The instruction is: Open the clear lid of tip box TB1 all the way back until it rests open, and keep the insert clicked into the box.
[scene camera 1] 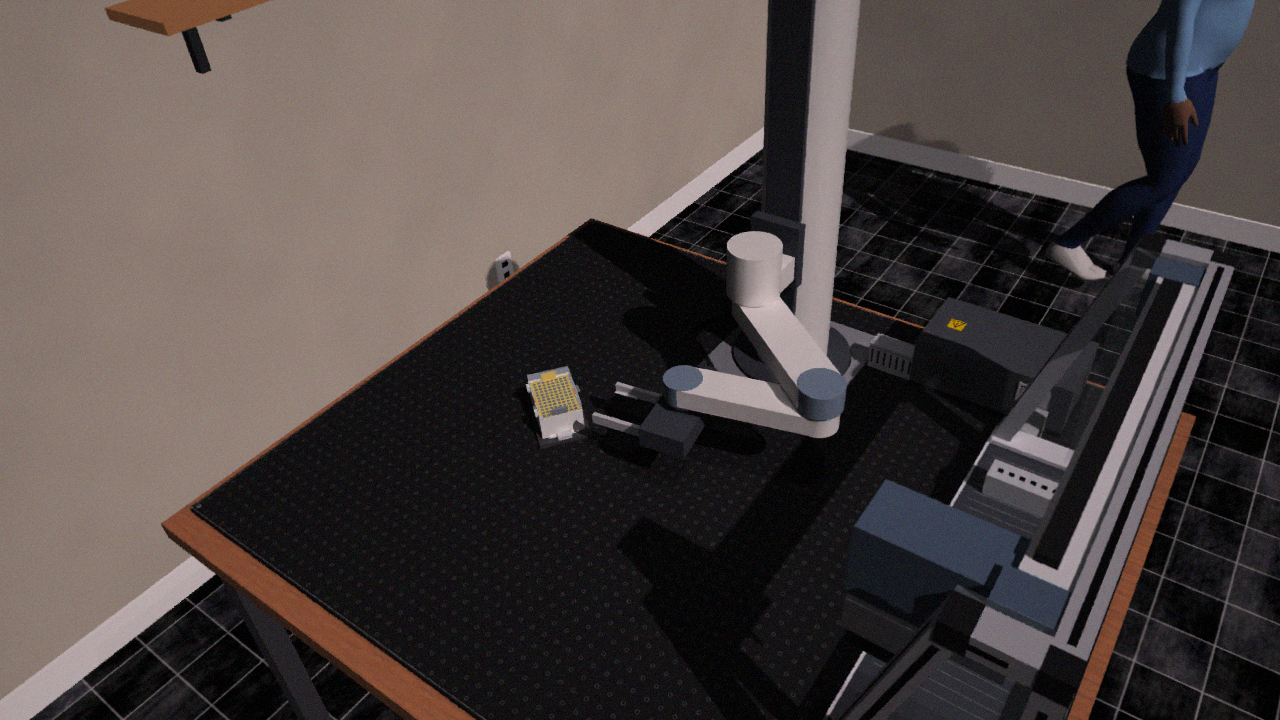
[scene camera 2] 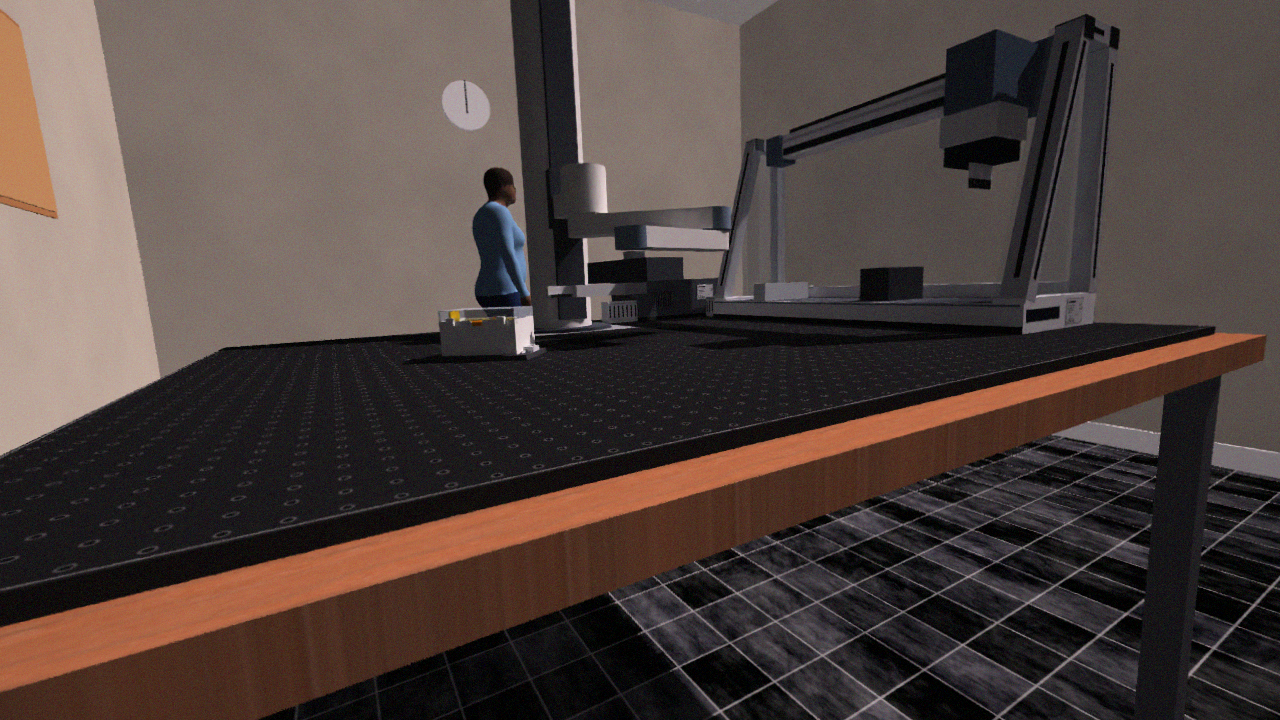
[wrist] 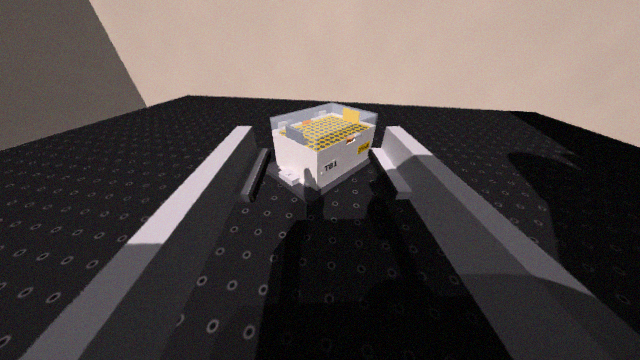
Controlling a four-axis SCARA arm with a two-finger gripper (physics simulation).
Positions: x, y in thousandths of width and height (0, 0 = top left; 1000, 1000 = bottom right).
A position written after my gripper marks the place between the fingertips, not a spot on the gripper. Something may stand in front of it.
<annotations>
my gripper: scene camera 1 473, 558; scene camera 2 438, 405; wrist 501, 393
</annotations>
